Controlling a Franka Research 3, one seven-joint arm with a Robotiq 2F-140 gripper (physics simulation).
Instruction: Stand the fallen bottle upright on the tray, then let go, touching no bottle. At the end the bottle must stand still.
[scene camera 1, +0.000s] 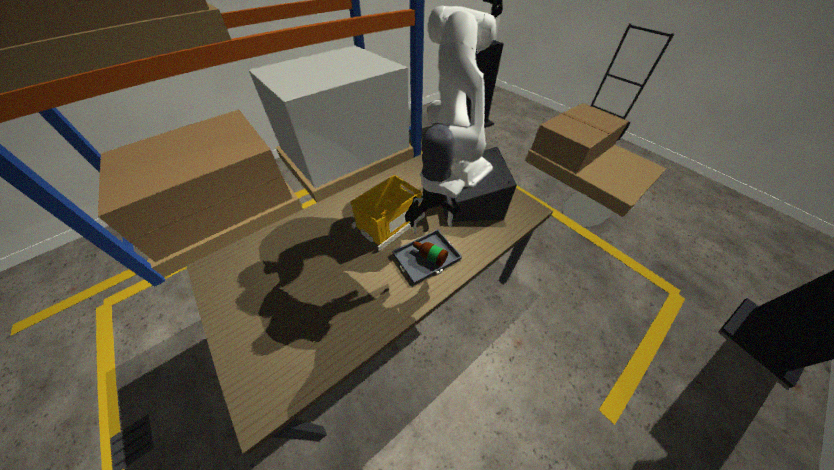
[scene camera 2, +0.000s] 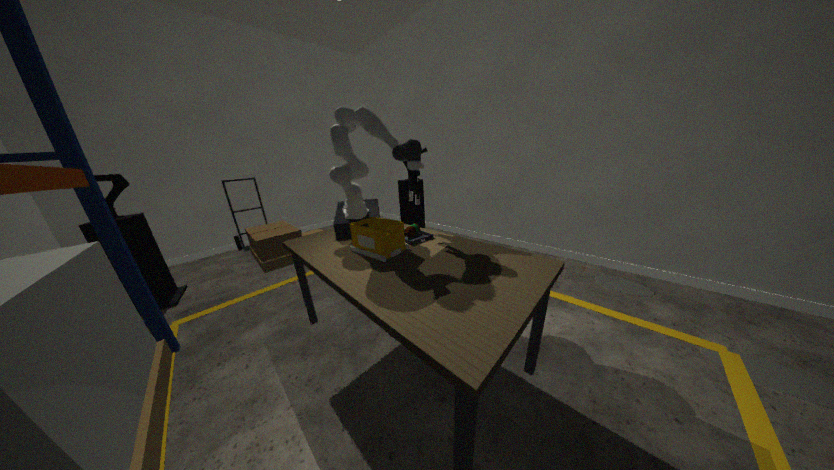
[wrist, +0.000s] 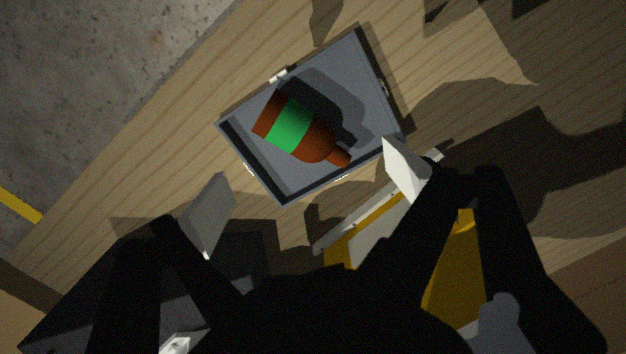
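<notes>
The fallen bottle (scene camera 1: 431, 253) (scene camera 2: 413, 228) (wrist: 300, 127) is brown-orange with a green band. It lies on its side on the grey tray (scene camera 1: 411, 272) (scene camera 2: 423, 237) (wrist: 350, 56). In the wrist view its neck points to the lower right, near the tray's rim on the crate side, and its base to the upper left. My gripper (scene camera 1: 431, 220) (scene camera 2: 414, 197) (wrist: 305, 171) is open with nothing between the fingers. It hangs above the table, pointing down, on the robot-base side of the tray and beside the crate, apart from the bottle. In scene camera 2 the crate partly hides the tray.
A yellow crate (scene camera 1: 373, 217) (scene camera 2: 385, 238) (wrist: 452, 272) stands close to the tray. The dark robot base block (scene camera 1: 487, 195) is behind the gripper. The long table edge runs close to the tray's other side. A rack with large boxes stands beyond the table.
</notes>
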